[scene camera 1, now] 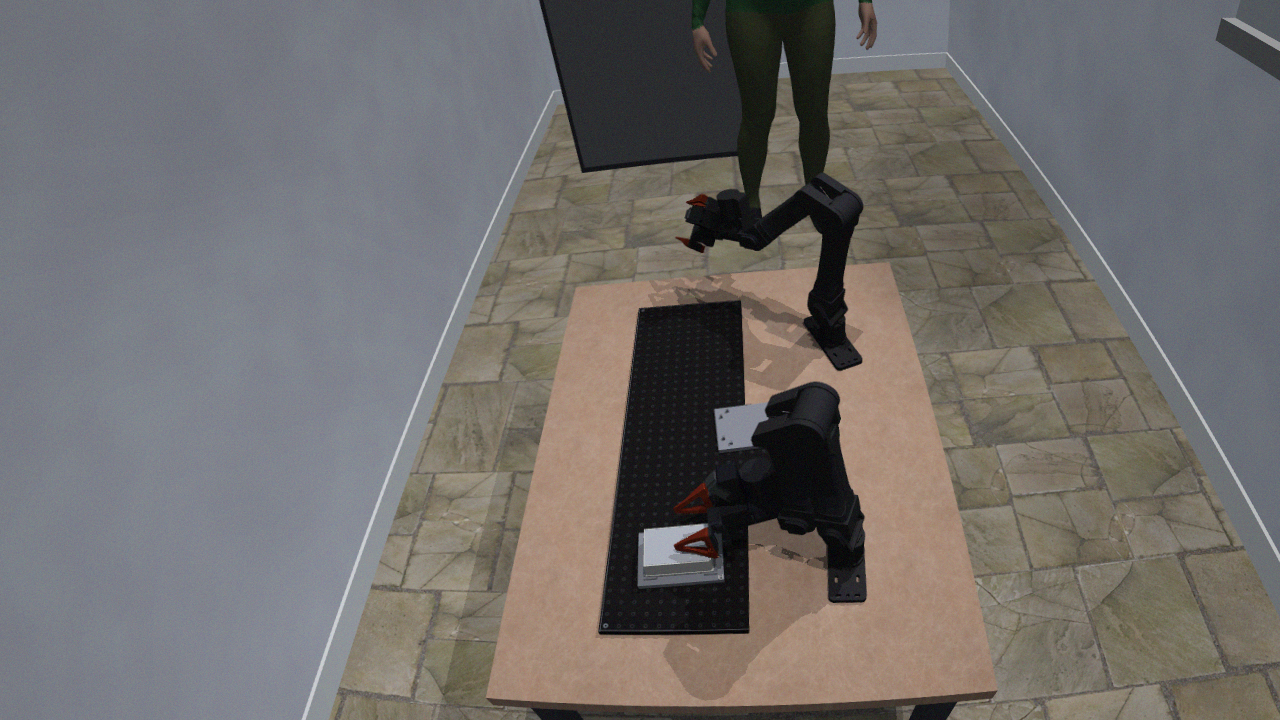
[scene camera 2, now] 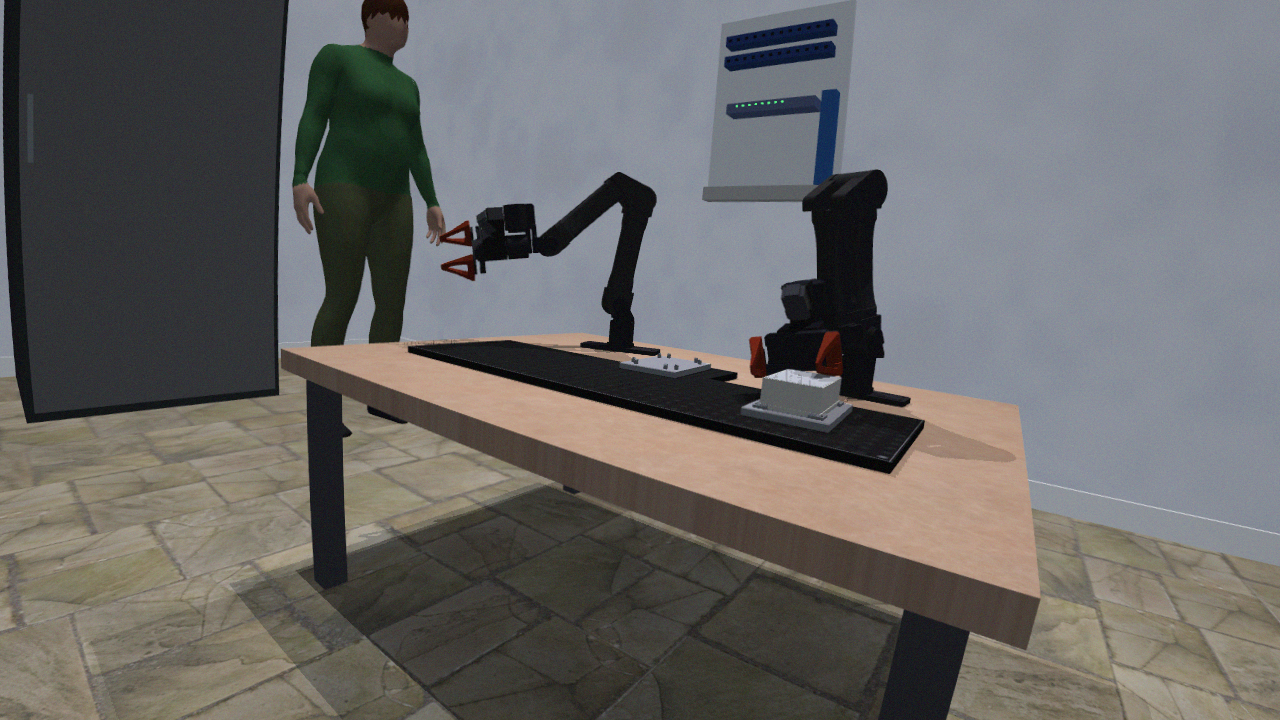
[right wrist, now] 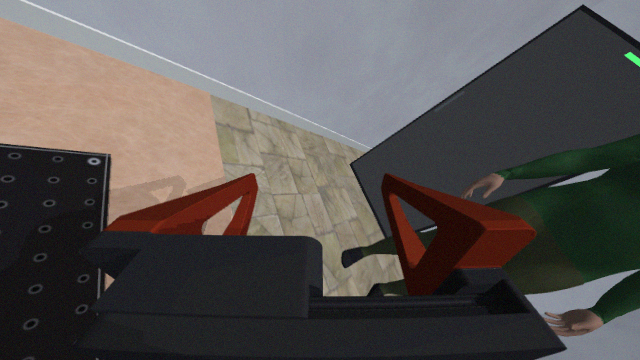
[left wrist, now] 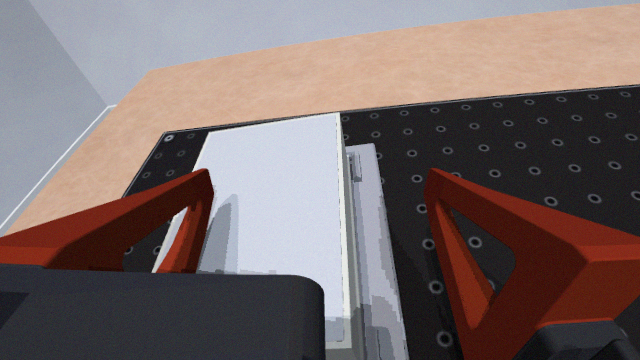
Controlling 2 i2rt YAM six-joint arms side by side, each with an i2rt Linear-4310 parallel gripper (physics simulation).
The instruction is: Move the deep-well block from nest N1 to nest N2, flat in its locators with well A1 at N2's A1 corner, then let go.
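Places are measured from the left arm's base along level axes (x left, y back, z up), in metres.
Pixels of known places: left gripper, between the fingertips: (scene camera 1: 674, 528) (scene camera 2: 783, 369) (left wrist: 318, 180); right gripper, between the fingertips: (scene camera 1: 682, 220) (scene camera 2: 440, 252) (right wrist: 319, 180); left arm's base, origin of its link: (scene camera 1: 845, 555) (scene camera 2: 854, 394); right arm's base, origin of its link: (scene camera 1: 832, 341) (scene camera 2: 620, 350).
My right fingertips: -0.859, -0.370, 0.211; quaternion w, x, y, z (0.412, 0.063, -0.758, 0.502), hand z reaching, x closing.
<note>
Ahead of a thing's pixels: the offset from my right fingertips to its top centre, as dx, dy, dz. Level surfaces: height alone.
The white deep-well block {+0.874, +0.053, -0.144} (scene camera 1: 666, 546) (scene camera 2: 798, 394) (left wrist: 285, 175) sits on a grey nest plate {+0.873, +0.054, -0.180} (scene camera 1: 662, 583) (scene camera 2: 787, 418) (left wrist: 372, 210), taken as N1, and looks flat. Its wells and A1 corner cannot be made out. The other grey nest plate {+0.541, +0.182, -0.176} (scene camera 1: 739, 428) (scene camera 2: 666, 366), taken as N2, has small upright locators and bears no block. My left gripper (scene camera 1: 677, 527) (scene camera 2: 792, 360) (left wrist: 318, 180) is open and empty, off-centre: one finger overlaps the block's top in the left wrist view, the other lies past the nest's edge. My right gripper (scene camera 1: 683, 222) (scene camera 2: 442, 252) (right wrist: 319, 180) is open and empty, raised.
A black perforated board {dz -0.198} (scene camera 1: 680, 385) (scene camera 2: 537, 367) (left wrist: 500, 135) (right wrist: 50, 215) lies along the wooden table (scene camera 1: 572, 447) (scene camera 2: 501, 429). The left arm partly hides N2 in scene camera 1. A person in green (scene camera 1: 778, 80) (scene camera 2: 366, 116) stands beyond the table's far end, near a dark cabinet (scene camera 1: 653, 89) (scene camera 2: 143, 197).
</note>
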